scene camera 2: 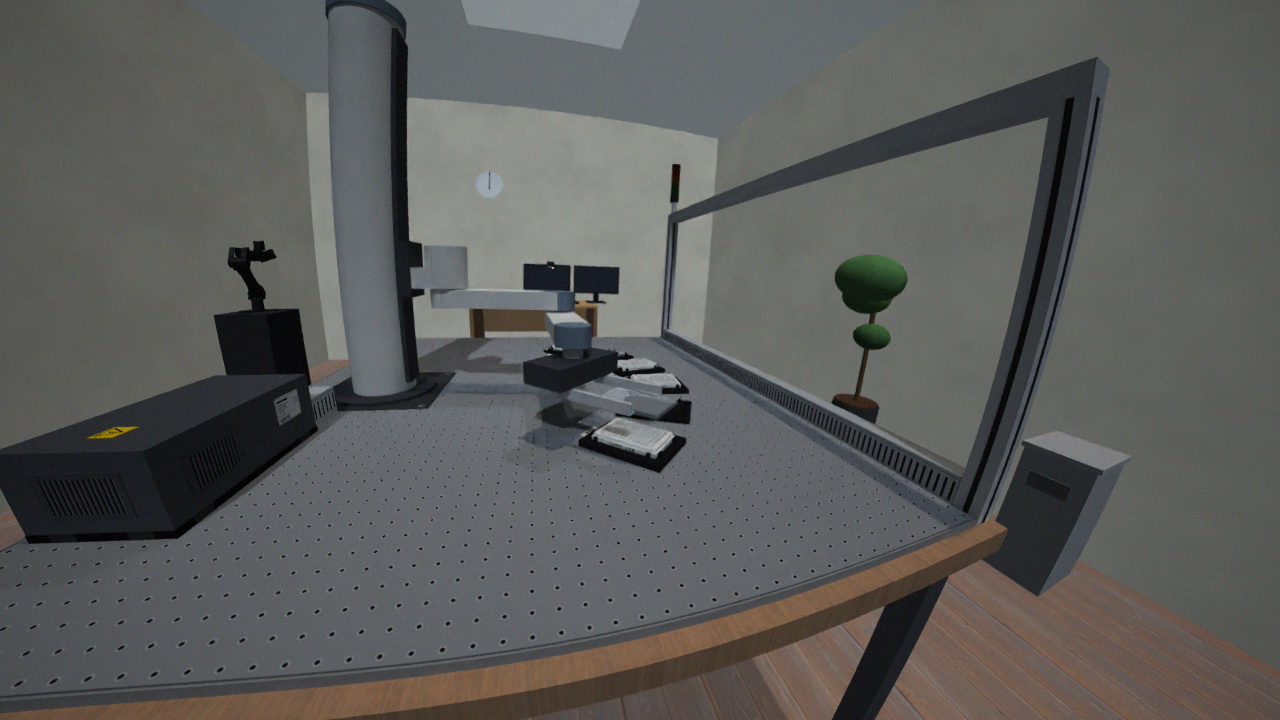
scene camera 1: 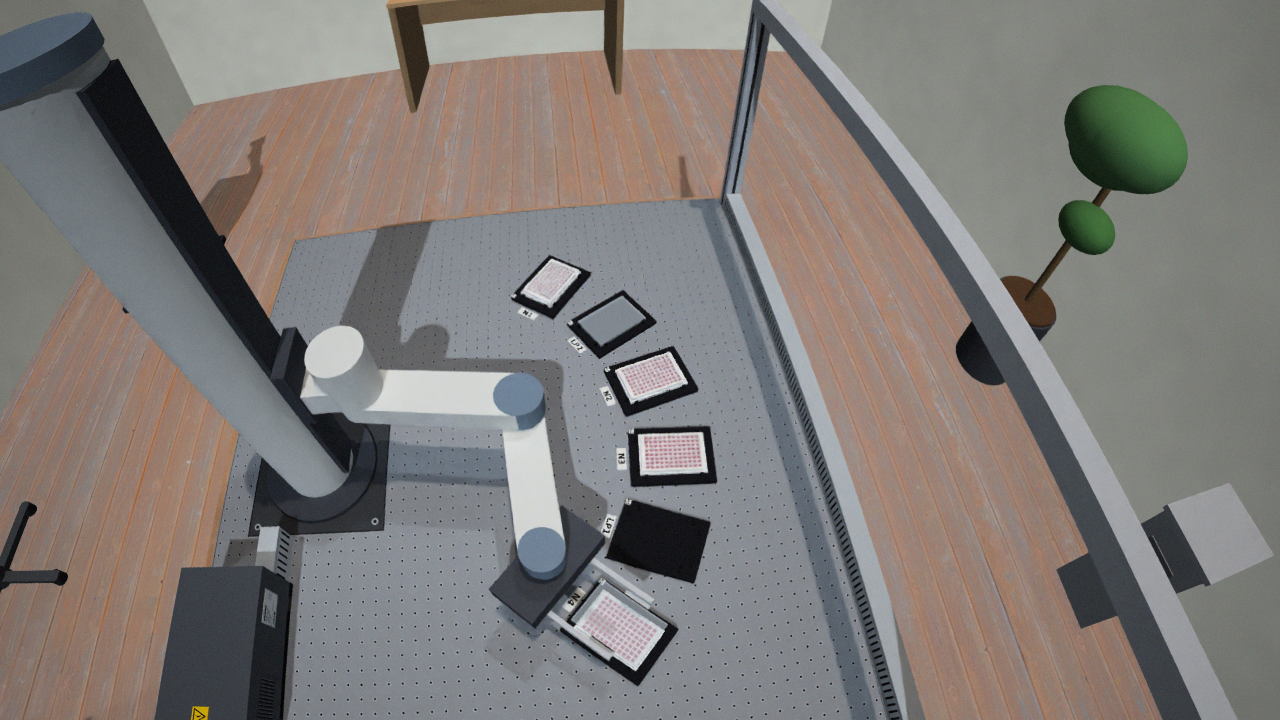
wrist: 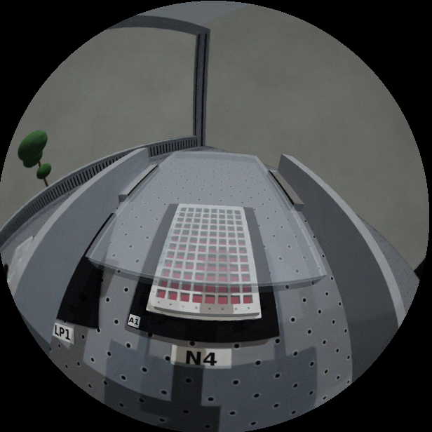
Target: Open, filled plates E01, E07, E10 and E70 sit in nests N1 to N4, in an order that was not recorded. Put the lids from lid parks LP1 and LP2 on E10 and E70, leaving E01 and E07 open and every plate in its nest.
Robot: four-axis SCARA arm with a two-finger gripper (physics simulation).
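Frame: origin at the arm's base, x ahead, y left, z up, level; millimetres.
Seen in the pictures: gripper, fingertip midpoint: (scene camera 2: 647, 399) (scene camera 1: 631, 630); arm's base, origin of the base link: (scene camera 2: 387, 393) (scene camera 1: 323, 468).
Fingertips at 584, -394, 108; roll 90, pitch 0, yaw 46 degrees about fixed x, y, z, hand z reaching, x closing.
Observation:
Pixels of each thing's middle, then the offset from my fingertips to it, as dx, dy, dz. "spot": a spot on its surface instead.
- open plate, body centre: (scene camera 1: 619, 629) (scene camera 2: 633, 436) -16, +18, -76
- black nest N4, surface spot: (scene camera 2: 662, 460) (scene camera 1: 642, 674) spot: +12, -64, -84
- N1, body centre: (scene camera 1: 550, 281) -70, +819, -76
- N2, body centre: (scene camera 1: 651, 376) (scene camera 2: 634, 364) +120, +523, -76
- N3, body centre: (scene camera 1: 672, 453) (scene camera 2: 655, 380) +132, +342, -76
- Lid park LP1, body centre: (scene camera 1: 659, 539) (scene camera 2: 655, 406) +79, +174, -86
- grey clear lid, body centre: (scene camera 1: 611, 320) +59, +688, -82
My gripper (scene camera 1: 630, 626) (scene camera 2: 655, 401) (wrist: 213, 157) is shut on a clear lid (scene camera 1: 617, 616) (scene camera 2: 651, 408) (wrist: 215, 172), held level above nest N4. Below it, apart from the lid, an open plate (scene camera 2: 633, 437) (wrist: 210, 295) with red wells sits in black nest N4 (scene camera 1: 639, 677) (scene camera 2: 662, 460) (wrist: 205, 329). Other plates with pinkish wells sit in N1 (scene camera 1: 551, 281), N2 (scene camera 1: 650, 376) and N3 (scene camera 1: 672, 452). Lid park LP1 (scene camera 1: 657, 540) (wrist: 82, 295) is bare black. A grey clear lid (scene camera 1: 612, 321) lies in LP2. Plate names are not readable.
The arm's column (scene camera 1: 179, 268) (scene camera 2: 365, 197) stands at the left of the perforated table top. A dark control box (scene camera 1: 223, 640) (scene camera 2: 161, 447) is beside it. A framed guard (scene camera 1: 939, 223) (scene camera 2: 859, 147) (wrist: 201, 90) runs along the far right edge beyond the nests.

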